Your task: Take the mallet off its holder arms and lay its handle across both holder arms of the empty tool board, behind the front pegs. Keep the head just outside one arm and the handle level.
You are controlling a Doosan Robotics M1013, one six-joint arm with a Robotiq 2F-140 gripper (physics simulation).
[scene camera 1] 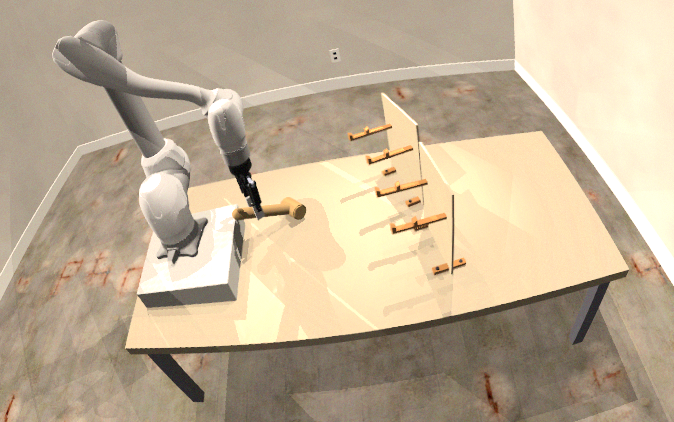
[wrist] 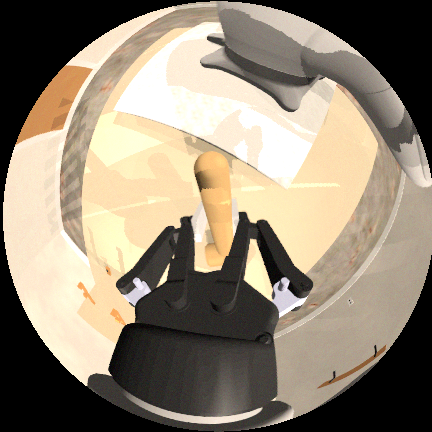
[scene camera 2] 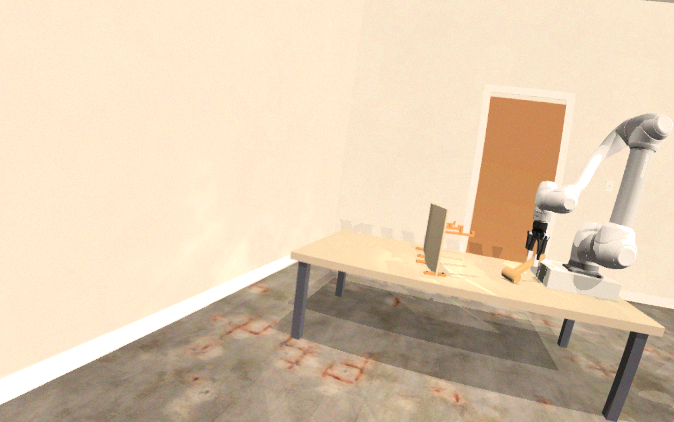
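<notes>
The yellow-brown wooden mallet (scene camera 1: 294, 208) (scene camera 2: 511, 274) (wrist: 216, 195) is tilted, its head low over the table and its handle end raised beside the robot's base. My gripper (scene camera 1: 257, 213) (scene camera 2: 536, 256) (wrist: 218, 208) is shut on the handle; the fingers partly hide it. To the right in scene camera 1 stand two upright tool boards, a back board (scene camera 1: 401, 120) and a front board (scene camera 1: 452, 230). Orange holder arms with pegs, such as a back arm (scene camera 1: 390, 155) and a front arm (scene camera 1: 419, 223), stick out toward the robot. No tool lies on the arms.
The robot's white base block (scene camera 1: 187, 285) (scene camera 2: 580, 285) stands on the wooden table (scene camera 1: 540, 210) close to the mallet's handle end. Small orange feet, such as one foot (scene camera 1: 412, 202), are at the boards' bottom. A brown strip with black hooks (wrist: 352, 367) shows at the wrist view's lower right.
</notes>
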